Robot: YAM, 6 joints.
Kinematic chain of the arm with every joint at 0, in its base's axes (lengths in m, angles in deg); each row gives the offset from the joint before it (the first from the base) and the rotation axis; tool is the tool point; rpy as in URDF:
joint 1: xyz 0 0 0.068 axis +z
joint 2: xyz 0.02 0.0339 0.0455 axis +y
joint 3: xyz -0.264 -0.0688 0 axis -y
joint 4: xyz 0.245 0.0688 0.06 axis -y
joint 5: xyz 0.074 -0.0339 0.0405 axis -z
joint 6: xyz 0.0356 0 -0.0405 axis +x
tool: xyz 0 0 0 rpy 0 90 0
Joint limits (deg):
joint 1: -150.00..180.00
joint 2: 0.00..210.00
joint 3: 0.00..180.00
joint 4: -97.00..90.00
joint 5: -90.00..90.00
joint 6: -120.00..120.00
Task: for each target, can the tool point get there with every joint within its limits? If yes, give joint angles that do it. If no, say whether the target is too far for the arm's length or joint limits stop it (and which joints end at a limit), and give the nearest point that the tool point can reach.
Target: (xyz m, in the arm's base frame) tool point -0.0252 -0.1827 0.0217
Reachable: yes | joints -95.94 116.08 35.32 -36.72 9.98 -76.30
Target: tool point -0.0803 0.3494 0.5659
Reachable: yes | joints 103.96 103.27 137.40 -29.77 10.33 -49.57
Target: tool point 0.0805 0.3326 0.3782
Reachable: yes | joints 72.70 95.10 100.80 -59.49 -38.23 -79.74
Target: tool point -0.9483 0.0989 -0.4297
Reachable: no: too far | nearest point -0.5581 0.0582 -0.2008 | short by 0.454 m
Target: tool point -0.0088 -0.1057 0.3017
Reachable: yes | joints -90.51 31.61 45.17 -50.87 12.68 92.62
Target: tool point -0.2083 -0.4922 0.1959
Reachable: yes | joints -109.26 145.38 105.08 72.92 74.31 -95.07
